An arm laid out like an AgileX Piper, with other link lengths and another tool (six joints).
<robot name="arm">
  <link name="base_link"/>
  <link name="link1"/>
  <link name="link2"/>
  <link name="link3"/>
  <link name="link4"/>
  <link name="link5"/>
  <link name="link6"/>
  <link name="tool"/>
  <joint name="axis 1" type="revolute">
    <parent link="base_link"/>
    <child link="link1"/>
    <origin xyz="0 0 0.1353" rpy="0 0 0"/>
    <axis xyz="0 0 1"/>
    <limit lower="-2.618" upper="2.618"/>
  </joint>
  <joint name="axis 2" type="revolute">
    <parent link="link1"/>
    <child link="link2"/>
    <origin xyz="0 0 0" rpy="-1.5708 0 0"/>
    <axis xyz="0 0 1"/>
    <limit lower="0" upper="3.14"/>
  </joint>
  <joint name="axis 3" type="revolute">
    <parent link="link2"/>
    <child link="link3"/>
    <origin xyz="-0.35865 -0.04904 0" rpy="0 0 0"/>
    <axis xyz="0 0 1"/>
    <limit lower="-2.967" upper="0"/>
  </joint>
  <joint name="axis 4" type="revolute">
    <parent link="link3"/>
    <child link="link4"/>
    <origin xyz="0.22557 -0.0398 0" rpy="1.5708 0 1.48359"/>
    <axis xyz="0 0 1"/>
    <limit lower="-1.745" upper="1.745"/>
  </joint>
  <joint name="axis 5" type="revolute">
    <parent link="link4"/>
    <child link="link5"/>
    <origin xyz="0 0 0" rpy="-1.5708 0 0"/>
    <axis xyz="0 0 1"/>
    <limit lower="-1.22" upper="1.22"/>
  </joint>
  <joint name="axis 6" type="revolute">
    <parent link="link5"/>
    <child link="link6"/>
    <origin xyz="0 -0.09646 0" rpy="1.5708 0 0"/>
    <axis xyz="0 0 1"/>
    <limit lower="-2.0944" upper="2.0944"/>
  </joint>
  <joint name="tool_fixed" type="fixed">
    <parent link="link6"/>
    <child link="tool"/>
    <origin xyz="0.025 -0.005 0.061" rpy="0 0.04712 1.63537"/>
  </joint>
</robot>
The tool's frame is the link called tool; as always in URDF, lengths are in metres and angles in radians.
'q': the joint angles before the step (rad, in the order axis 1, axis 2, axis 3, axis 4, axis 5, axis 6). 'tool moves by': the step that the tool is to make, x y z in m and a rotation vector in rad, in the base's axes. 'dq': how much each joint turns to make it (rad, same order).
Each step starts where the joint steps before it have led.
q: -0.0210 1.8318 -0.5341 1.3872 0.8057 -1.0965
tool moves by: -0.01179 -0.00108 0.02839 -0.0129 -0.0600 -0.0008
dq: 0.0000 -0.1302 0.0009 -0.0708 0.0043 0.0965
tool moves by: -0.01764 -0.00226 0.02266 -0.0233 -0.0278 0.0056
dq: 0.0000 -0.1192 0.0000 -0.1029 0.0117 0.1258
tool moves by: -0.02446 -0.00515 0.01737 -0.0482 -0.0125 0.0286
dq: 0.0000 -0.1185 0.0000 -0.1463 0.0257 0.1399
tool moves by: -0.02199 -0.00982 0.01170 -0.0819 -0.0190 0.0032
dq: 0.0000 -0.1146 -0.0035 -0.1580 0.0073 0.1486
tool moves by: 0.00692 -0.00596 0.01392 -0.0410 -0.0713 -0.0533
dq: 0.0000 -0.0550 -0.0440 -0.0541 -0.0342 0.0846
